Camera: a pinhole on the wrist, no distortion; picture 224 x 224 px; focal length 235.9 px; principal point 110.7 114.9 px. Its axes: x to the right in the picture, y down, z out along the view. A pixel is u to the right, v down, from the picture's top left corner.
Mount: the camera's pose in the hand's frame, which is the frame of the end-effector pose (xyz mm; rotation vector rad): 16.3 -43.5 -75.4 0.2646 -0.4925 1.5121
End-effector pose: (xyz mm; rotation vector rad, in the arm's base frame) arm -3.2 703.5 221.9 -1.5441 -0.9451 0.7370
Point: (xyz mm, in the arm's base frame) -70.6 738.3 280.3
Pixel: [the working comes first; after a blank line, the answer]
In the camera's frame: 40.8 -4.3 137.1

180.8 107.5
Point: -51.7 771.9 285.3
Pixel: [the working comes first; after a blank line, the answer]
In the camera's frame: 36.8 -42.7 132.3

176.4 38.8
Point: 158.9 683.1 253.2
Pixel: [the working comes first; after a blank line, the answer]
In the camera's frame: 0.0 -31.9 -95.3

behind the camera
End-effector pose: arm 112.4 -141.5 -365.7 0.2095 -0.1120 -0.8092
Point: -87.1 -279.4 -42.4
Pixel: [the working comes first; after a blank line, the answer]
In the camera's frame: 105.4 -20.4 450.1

165.9 104.2
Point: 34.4 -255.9 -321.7
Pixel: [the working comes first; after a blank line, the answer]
In the camera's frame: -0.3 -38.5 164.0

110.3 59.5
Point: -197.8 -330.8 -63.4
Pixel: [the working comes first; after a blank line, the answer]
In the camera's frame: 5.2 10.7 515.9

113.1 119.8
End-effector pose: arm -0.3 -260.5 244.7 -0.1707 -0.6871 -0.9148
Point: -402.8 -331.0 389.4
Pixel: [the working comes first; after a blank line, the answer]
In the camera's frame: -94.5 -16.4 446.9

60.8 106.3
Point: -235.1 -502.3 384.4
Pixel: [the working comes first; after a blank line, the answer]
In the camera's frame: -147.2 -173.9 274.1

outside the picture
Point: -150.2 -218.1 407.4
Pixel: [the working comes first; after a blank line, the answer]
In the camera's frame: 114.8 -33.2 265.8

212.6 85.4
